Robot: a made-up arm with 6 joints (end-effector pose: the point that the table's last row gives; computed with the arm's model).
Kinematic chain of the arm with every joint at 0, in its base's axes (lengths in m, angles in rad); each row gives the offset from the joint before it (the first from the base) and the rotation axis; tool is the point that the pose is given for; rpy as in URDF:
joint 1: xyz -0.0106 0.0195 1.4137 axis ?
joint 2: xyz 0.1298 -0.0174 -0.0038 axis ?
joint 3: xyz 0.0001 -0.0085 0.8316 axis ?
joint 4: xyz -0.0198 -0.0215 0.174 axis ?
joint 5: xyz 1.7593 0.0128 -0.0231 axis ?
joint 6: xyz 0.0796 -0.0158 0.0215 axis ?
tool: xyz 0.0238 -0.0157 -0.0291 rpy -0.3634 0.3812 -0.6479
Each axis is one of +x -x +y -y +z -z.
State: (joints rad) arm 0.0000 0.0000 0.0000 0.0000 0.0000 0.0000
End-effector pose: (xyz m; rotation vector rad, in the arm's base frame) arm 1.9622 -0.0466 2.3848 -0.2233 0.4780 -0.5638
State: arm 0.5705 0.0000 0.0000 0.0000 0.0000 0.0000
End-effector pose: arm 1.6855 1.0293 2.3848 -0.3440 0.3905 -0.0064
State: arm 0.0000 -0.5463 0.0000 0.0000 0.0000 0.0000
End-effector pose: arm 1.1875 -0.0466 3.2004 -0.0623 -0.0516 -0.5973
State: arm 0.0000 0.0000 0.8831 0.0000 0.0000 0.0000
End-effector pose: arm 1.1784 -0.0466 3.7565 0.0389 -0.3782 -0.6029
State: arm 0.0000 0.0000 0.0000 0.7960 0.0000 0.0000
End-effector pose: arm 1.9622 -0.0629 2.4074 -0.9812 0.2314 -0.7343
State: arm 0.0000 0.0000 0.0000 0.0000 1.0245 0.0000
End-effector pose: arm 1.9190 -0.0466 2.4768 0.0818 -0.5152 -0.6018
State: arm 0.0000 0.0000 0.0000 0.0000 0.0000 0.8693
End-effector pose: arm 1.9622 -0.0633 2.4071 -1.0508 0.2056 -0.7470
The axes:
joint 1: +z
joint 2: +y
joint 3: -y
joint 4: -x
joint 5: -y
joint 6: -x

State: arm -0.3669 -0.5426 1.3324 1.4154 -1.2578 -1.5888
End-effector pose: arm -0.9603 0.2116 3.7791 1.4332 -0.9677 -1.1035
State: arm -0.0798 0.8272 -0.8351 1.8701 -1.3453 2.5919
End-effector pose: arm 0.7614 -0.1954 0.1453 0.7498 0.6259 -1.7462
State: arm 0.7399 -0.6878 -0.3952 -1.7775 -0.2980 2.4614
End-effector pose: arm 1.0008 0.8836 2.7458 -0.6621 -0.4512 0.1091
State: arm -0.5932 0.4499 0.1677 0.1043 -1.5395 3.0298
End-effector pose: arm 1.8091 -1.2689 1.7058 -2.1104 0.1243 1.4197
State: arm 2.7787 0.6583 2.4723 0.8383 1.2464 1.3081
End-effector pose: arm 0.0208 0.0165 3.6994 1.5408 -0.1777 -0.8563
